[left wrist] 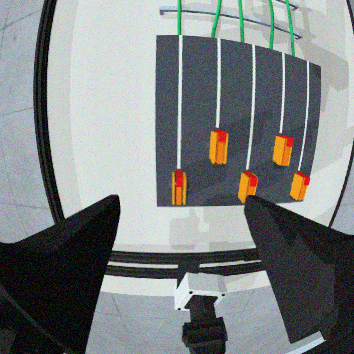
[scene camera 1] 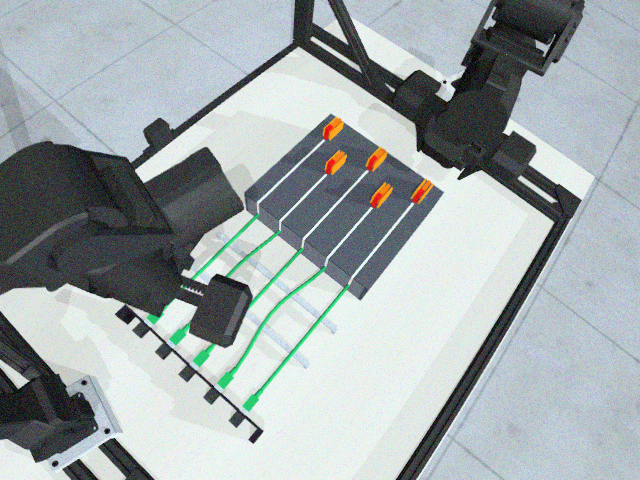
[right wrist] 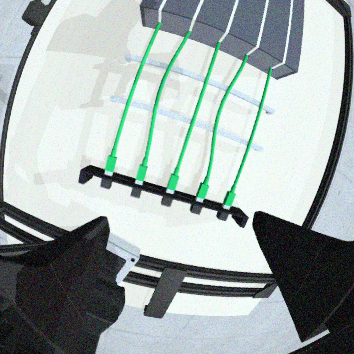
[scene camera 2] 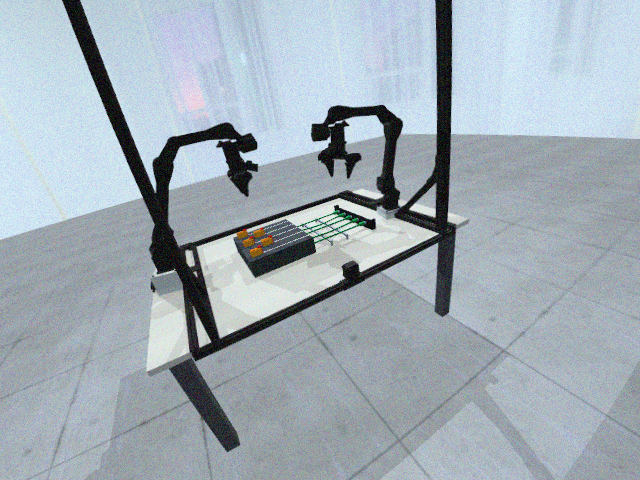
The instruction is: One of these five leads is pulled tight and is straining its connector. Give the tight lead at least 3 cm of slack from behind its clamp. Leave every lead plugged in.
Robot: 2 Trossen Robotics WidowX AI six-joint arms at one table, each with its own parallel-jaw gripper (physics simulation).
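Pixels of known places: left gripper, fingertip midpoint: [left wrist: 184, 203] [scene camera 1: 439, 163] [scene camera 2: 245, 194]; right gripper, fingertip midpoint: [scene camera 1: 179, 304] [right wrist: 182, 222] [scene camera 2: 339, 177]; left arm's base, link origin: [left wrist: 200, 301] [scene camera 2: 167, 267]; right arm's base, link origin: [scene camera 1: 70, 422] [right wrist: 105, 262] [scene camera 2: 390, 207].
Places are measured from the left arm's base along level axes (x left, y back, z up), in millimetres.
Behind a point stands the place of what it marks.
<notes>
Five green leads run from a dark block [scene camera 1: 356, 227] @(x 137, y -420, z -10 mm) [left wrist: 200, 90] @(x 158, y -412, z -10 mm) to a black connector strip [scene camera 1: 256, 435] @(x 325, y -738, z -32 mm) [right wrist: 86, 174] @(x 55, y -816, z -40 mm), all plugged in. The second lead [right wrist: 156, 102] @(x 87, y -663, z -50 mm) and fourth lead [right wrist: 217, 115] @(x 177, y -623, z -50 mm) bow; the middle lead [right wrist: 196, 111] @(x 146, y -639, z -50 mm) and both outer ones look nearly straight. Which is tight I cannot tell for sure. White lines on the block end at orange clamps with red parts, such as the middle clamp [scene camera 1: 376, 159] @(x 54, y -317, z 19 mm) [left wrist: 247, 187] @(x 49, y -307, z 9 mm). My left gripper [left wrist: 184, 203] @(x 169, y -331, z 158 mm) is open and empty, high above the block's clamp end. My right gripper [right wrist: 182, 222] @(x 154, y -731, z 146 mm) [scene camera 2: 340, 176] @(x 154, y -731, z 146 mm) is open and empty, high above the strip.
Two pale bars lie across under the leads, the nearer one [right wrist: 185, 120] @(x 141, y -660, z -56 mm) toward the strip. A black frame [scene camera 1: 444, 413] @(x 469, y -476, z -57 mm) edges the white table. A small black box [scene camera 2: 351, 270] @(x -265, y -617, z -37 mm) sits on the frame's side rail. My right arm hides parts of the leads in scene camera 1.
</notes>
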